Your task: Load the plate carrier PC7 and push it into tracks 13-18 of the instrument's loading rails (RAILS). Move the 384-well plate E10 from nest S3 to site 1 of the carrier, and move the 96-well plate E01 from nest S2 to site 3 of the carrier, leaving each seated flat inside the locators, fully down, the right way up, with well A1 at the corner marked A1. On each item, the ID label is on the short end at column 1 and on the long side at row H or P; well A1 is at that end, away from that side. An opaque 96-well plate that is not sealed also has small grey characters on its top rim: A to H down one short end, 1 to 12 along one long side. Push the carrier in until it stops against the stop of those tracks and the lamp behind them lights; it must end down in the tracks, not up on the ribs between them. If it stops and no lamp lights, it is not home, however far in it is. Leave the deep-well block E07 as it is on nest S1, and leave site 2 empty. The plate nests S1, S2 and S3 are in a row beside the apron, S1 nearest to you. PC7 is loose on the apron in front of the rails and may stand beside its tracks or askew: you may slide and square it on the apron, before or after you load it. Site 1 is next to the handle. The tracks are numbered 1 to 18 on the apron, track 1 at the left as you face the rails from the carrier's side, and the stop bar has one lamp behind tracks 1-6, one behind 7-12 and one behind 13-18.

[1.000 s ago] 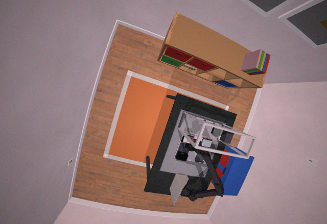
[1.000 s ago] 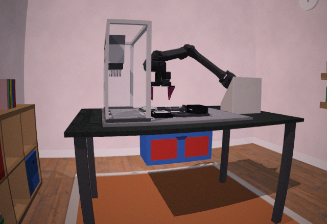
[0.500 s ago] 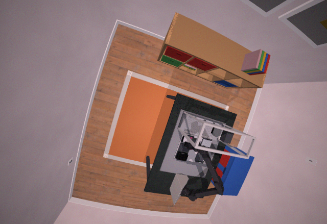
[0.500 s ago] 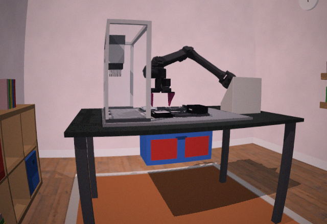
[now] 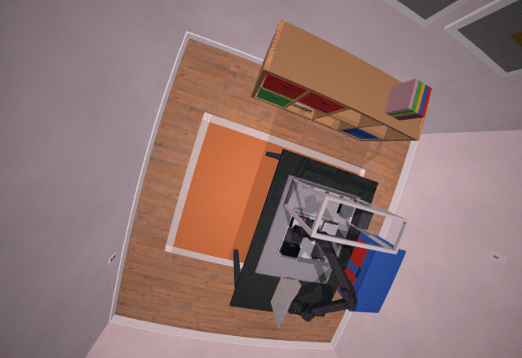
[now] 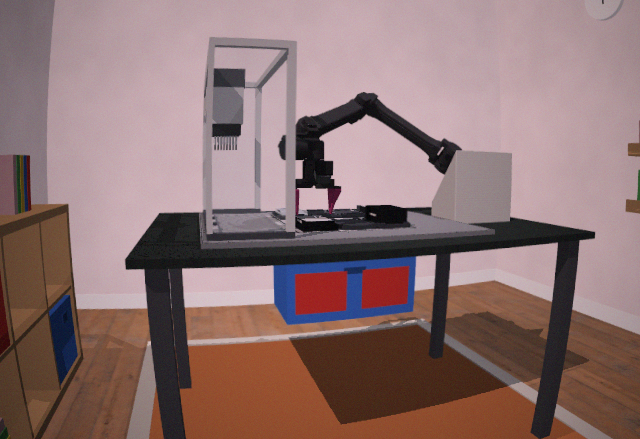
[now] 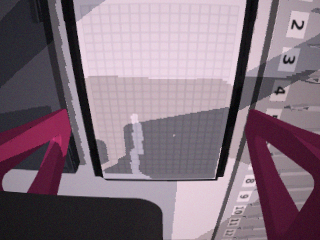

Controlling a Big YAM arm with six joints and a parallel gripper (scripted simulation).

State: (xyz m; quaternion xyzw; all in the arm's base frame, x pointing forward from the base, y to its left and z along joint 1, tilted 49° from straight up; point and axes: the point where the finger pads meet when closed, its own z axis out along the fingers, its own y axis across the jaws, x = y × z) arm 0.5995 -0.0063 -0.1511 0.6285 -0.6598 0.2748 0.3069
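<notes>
Right now my hand is 3 cm above the 384-well plate E10. The rest, counted from my hand: plate carrier PC7: 10 cm behind, 26 cm to the right, 3 cm below; then dark nest: 4 cm below; then white 96-well plate E01: 26 cm to the right, 3 cm below.
</notes>
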